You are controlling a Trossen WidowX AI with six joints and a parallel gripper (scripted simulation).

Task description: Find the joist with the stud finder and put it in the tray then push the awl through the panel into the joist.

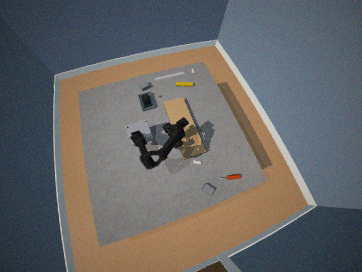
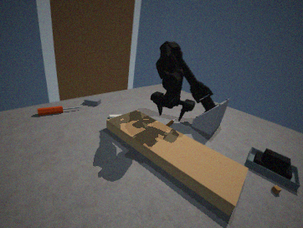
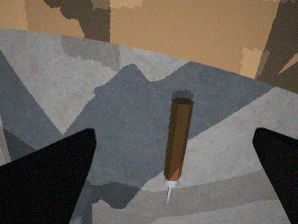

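Right now my gripper tip is 70 mm past the awl, 20 mm to the left of it and 50 mm above it. Round my gripper tip: black stud finder: 90 mm behind, 410 mm to the left, 10 mm below; small orange cube: 30 mm ahead, 440 mm to the left, 50 mm below; tray: 90 mm behind, 420 mm to the left, 50 mm below.
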